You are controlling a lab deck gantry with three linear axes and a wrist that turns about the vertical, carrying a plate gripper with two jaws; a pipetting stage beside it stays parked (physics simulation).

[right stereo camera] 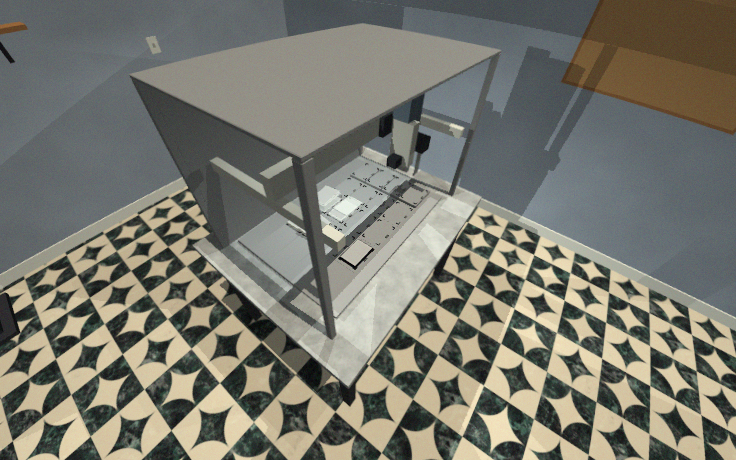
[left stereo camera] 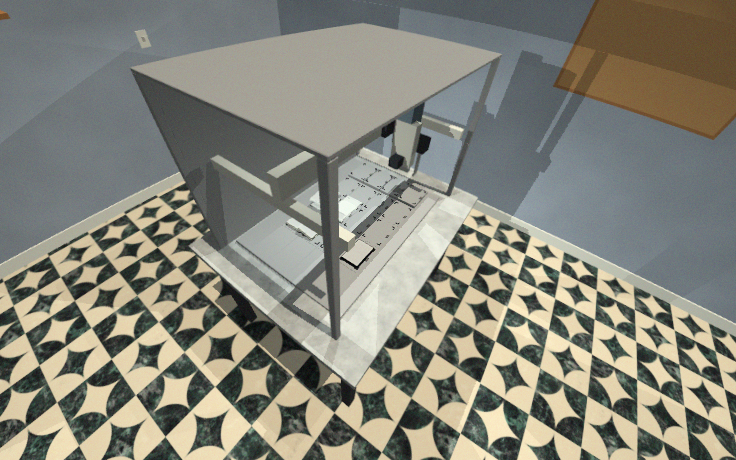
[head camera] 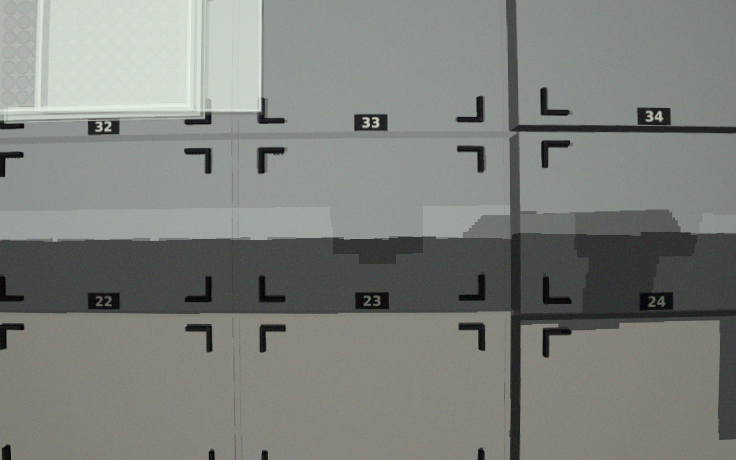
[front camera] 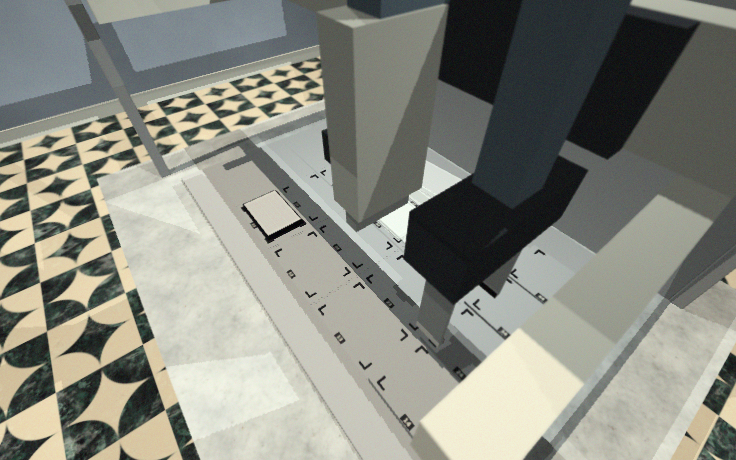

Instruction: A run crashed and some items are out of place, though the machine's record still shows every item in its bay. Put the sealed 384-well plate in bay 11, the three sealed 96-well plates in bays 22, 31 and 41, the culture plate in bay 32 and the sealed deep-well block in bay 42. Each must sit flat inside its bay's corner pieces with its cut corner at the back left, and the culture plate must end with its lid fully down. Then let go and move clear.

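Pixels of known places: gripper, between the fingertips: [front camera: 458, 309]; robot's base, origin of its link: [right stereo camera: 355, 269] [left stereo camera: 357, 269] [front camera: 243, 208].
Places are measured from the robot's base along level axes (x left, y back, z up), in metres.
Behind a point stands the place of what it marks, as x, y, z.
The black 384-well plate [front camera: 273, 213] @(0.043, -0.072, 0.014) [left stereo camera: 358, 253] @(0.037, -0.059, 0.015) [right stereo camera: 356, 253] @(0.039, -0.057, 0.015) with a pale seal lies over bay 11; I cannot tell if it is squarely seated. The culture plate [head camera: 16, 65] @(0.245, -0.183, 0.014) is at bay 32, its clear lid [head camera: 233, 54] @(0.247, -0.314, 0.015) shifted right towards bay 33, leaving a strip of wells uncovered. In the right stereo view a pale stacked item [right stereo camera: 328, 197] @(0.338, -0.216, 0.056) lies behind it. Sealed 96-well plates show poorly behind the rail in the left stereo view. My gripper [front camera: 464, 320] @(0.100, -0.520, 0.159) is open and empty, jaws wide apart, above the deck to the right of the culture plate. Cut corners are unreadable.
The parked pipetting stage [front camera: 388, 119] hangs left of my gripper in the front view. A pale rail [front camera: 564, 325] @(-0.011, -0.618, 0.400) crosses the front right. Corner pieces and labels mark bays 22 [head camera: 103, 301] @(0.104, -0.228, 0.000), 23 [head camera: 371, 300] @(0.104, -0.392, 0.000), 33 [head camera: 370, 122] @(0.211, -0.392, 0.000) and 34 [head camera: 654, 116] @(0.211, -0.556, 0.015).
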